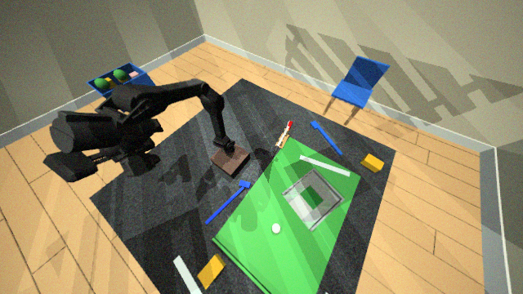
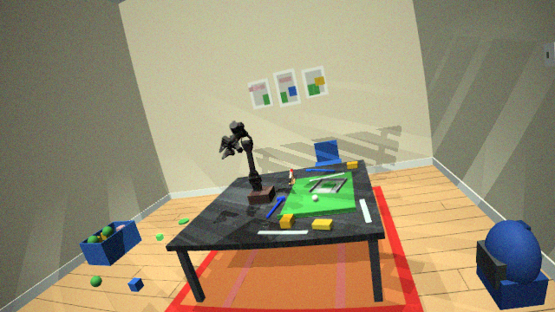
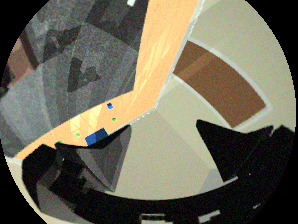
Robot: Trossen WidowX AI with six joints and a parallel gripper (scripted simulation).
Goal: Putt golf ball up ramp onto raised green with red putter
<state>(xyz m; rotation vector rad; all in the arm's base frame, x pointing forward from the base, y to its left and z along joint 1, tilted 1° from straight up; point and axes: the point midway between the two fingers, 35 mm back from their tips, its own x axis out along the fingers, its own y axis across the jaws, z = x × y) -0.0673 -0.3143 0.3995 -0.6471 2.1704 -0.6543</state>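
My gripper tip is now 24 cm short of the blue putter, 11 cm to the right of it and 44 cm above it. From my gripper tip the other things lie so: white golf ball (52 cm ahead, 12 cm to the left, 43 cm below); then green mat (56 cm ahead, 27 cm to the left, 45 cm below); then red putter (32 cm ahead, 59 cm to the left, 39 cm below).
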